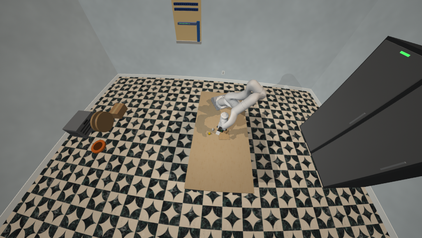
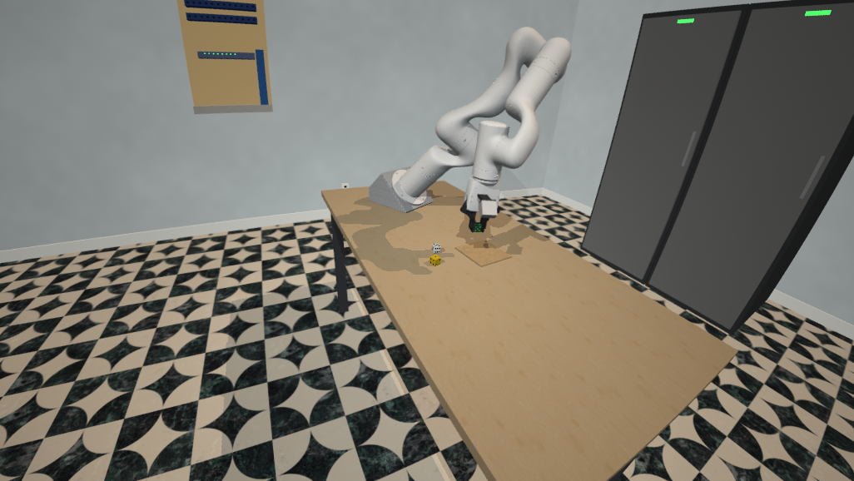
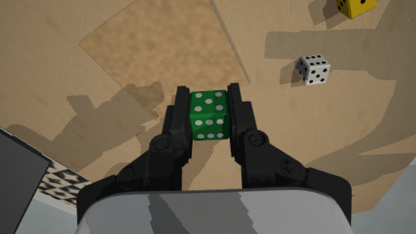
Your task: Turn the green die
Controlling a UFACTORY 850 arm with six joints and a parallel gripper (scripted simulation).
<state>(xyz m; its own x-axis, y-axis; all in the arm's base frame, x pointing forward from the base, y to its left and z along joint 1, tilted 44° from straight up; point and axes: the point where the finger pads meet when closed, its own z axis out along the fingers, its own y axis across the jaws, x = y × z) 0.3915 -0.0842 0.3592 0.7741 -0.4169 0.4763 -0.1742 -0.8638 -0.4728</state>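
The tan mat is 110 mm below my hand, 50 mm to the left of it and 10 mm behind it. From my hand the other things lie so: white die (110 mm to the right, 100 mm below, 60 mm behind); then green die (10 mm below); then yellow die (140 mm to the right, 100 mm below, 10 mm ahead).
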